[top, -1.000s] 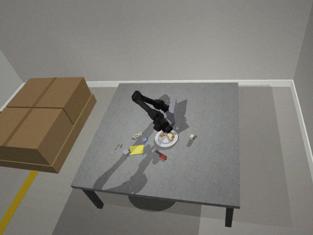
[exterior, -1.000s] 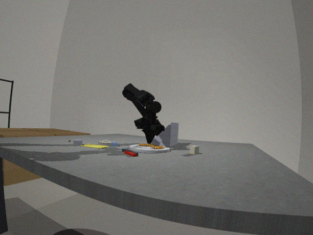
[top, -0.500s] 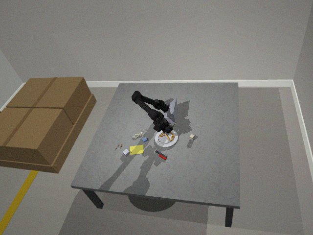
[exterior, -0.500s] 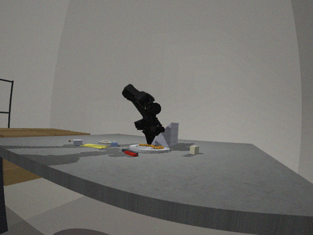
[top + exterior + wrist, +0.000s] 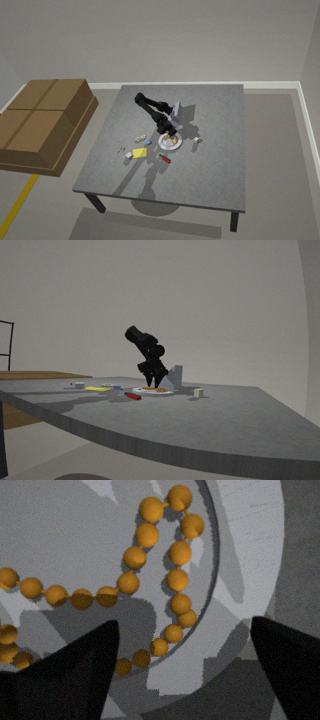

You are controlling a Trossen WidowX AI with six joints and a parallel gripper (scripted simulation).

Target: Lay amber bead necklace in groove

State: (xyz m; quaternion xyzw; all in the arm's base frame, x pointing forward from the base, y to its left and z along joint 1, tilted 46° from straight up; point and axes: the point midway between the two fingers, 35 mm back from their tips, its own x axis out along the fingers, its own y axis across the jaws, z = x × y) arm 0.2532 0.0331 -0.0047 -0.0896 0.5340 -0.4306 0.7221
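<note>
Right now my gripper tip is 60 mm short of the round bead board, 30 mm to the right of it and 10 mm above it. Also, from my gripper tip: blue cube (160 mm to the right, 100 mm ahead, 10 mm below); then cream cube (250 mm to the left, 40 mm ahead); then red-handled tool (240 mm ahead, 30 mm to the left, 10 mm below).
</note>
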